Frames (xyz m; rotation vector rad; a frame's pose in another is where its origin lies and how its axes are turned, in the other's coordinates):
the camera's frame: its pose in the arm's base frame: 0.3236 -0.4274 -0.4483 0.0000 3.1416 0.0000
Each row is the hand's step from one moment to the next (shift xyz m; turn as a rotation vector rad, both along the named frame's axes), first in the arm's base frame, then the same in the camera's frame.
Working: the arm's base frame: its pose in the camera's frame: 0.3236 0.4274 -0.4483 0.0000 3.1416 0.0000

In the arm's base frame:
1: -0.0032 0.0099 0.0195 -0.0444 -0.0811 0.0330
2: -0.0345 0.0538 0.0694 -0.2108 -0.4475 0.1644
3: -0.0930 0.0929 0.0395 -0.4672 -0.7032 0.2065
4: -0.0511 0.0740 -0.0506 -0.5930 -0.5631 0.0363
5: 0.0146 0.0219 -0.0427 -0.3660 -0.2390 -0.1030
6: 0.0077 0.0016 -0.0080 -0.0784 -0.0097 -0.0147
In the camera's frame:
1: 0.0032 0.0099 -0.0195 0.0444 -0.0811 -0.0330
2: 0.0345 0.0538 -0.0694 0.2108 -0.4475 -0.1644
3: 0.0930 0.0929 -0.0395 0.4672 -0.7032 -0.2065
4: 0.0511 0.0740 0.0506 0.5930 -0.5631 -0.0363
5: -0.0146 0.0219 0.0427 0.3660 -0.2390 0.1030
6: -0.0077 0.0016 0.0080 0.0784 -0.0097 0.0147

